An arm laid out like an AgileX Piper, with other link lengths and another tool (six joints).
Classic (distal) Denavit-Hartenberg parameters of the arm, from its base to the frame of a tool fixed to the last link. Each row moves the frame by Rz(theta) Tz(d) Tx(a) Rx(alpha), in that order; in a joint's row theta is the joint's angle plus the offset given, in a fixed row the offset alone. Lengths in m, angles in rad.
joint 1: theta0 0, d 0.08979, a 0, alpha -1.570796
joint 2: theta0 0.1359, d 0, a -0.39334, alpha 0
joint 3: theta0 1.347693, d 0, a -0.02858, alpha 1.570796
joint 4: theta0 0, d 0.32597, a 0, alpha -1.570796
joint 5: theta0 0, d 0, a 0, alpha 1.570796
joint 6: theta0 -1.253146, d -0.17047, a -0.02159, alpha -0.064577
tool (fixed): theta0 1.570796, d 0.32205, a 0, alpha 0
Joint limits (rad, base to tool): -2.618..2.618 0..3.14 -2.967..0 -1.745..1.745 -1.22..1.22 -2.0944..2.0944
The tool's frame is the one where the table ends.
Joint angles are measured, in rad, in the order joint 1, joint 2, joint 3, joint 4, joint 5, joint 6. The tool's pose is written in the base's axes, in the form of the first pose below.
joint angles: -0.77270, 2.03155, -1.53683, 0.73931, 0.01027, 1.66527
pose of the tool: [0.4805, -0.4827, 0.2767, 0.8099, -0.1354, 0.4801, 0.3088]
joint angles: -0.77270, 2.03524, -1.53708, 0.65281, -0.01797, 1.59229
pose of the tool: [0.4831, -0.4827, 0.2790, 0.8141, -0.0722, 0.4558, 0.3525]
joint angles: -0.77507, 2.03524, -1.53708, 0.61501, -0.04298, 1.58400
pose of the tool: [0.4819, -0.4848, 0.2824, 0.8098, -0.0568, 0.4499, 0.3723]
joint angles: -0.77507, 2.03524, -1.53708, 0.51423, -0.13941, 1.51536
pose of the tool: [0.4822, -0.4870, 0.2961, 0.7880, 0.0032, 0.4281, 0.4425]
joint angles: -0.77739, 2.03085, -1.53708, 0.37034, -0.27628, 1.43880
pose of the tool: [0.4824, -0.4864, 0.3193, 0.7422, 0.0797, 0.3988, 0.5327]
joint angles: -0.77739, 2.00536, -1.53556, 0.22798, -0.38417, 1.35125
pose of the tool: [0.4829, -0.4747, 0.3514, 0.6842, 0.1605, 0.3656, 0.6103]
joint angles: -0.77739, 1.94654, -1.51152, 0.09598, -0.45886, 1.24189
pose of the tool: [0.4771, -0.4517, 0.3880, 0.6202, 0.2417, 0.3205, 0.6739]
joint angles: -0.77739, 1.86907, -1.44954, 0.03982, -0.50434, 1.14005
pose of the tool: [0.4617, -0.4270, 0.4128, 0.5780, 0.2882, 0.2808, 0.7099]
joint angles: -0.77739, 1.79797, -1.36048, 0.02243, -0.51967, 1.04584
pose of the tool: [0.4449, -0.4059, 0.4150, 0.5632, 0.3235, 0.2428, 0.7206]
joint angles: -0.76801, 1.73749, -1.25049, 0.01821, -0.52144, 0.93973
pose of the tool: [0.4322, -0.3829, 0.3975, 0.5605, 0.3669, 0.2024, 0.7143]
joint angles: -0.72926, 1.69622, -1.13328, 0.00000, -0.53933, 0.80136
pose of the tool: [0.4322, -0.3485, 0.3658, 0.5413, 0.4352, 0.1588, 0.7017]
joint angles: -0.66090, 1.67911, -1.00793, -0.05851, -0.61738, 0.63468
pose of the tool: [0.4417, -0.2994, 0.3246, 0.4783, 0.5243, 0.1145, 0.6951]
